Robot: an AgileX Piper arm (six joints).
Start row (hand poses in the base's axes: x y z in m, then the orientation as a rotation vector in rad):
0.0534 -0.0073 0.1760 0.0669 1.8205 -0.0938
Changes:
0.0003 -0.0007 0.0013 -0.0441 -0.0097 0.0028
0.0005 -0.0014 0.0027 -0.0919 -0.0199 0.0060
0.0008 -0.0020 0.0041 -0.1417 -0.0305 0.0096
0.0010 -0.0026 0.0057 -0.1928 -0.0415 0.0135
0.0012 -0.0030 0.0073 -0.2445 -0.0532 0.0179
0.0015 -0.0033 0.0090 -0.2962 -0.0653 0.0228
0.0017 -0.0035 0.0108 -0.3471 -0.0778 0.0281
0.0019 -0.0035 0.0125 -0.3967 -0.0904 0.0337
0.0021 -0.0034 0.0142 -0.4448 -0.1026 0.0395
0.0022 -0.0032 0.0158 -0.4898 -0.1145 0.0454
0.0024 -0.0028 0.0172 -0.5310 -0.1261 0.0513
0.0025 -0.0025 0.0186 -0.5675 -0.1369 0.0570
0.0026 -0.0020 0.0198 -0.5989 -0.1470 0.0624
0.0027 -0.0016 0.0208 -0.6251 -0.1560 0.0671
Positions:
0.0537 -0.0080 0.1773 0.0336 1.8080 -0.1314
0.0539 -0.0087 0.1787 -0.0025 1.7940 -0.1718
0.0542 -0.0093 0.1801 -0.0403 1.7787 -0.2135
0.0544 -0.0099 0.1817 -0.0791 1.7620 -0.2559
0.0546 -0.0103 0.1833 -0.1186 1.7437 -0.2982
0.0549 -0.0106 0.1850 -0.1583 1.7241 -0.3399
0.0551 -0.0108 0.1868 -0.1976 1.7034 -0.3802
0.0553 -0.0108 0.1885 -0.2361 1.6821 -0.4189
0.0555 -0.0107 0.1902 -0.2735 1.6606 -0.4558
0.0556 -0.0105 0.1918 -0.3088 1.6394 -0.4898
0.0558 -0.0101 0.1932 -0.3412 1.6188 -0.5203
0.0559 -0.0098 0.1946 -0.3702 1.5995 -0.5467
0.0560 -0.0093 0.1958 -0.3954 1.5818 -0.5689
0.0561 -0.0089 0.1968 -0.4165 1.5663 -0.5871

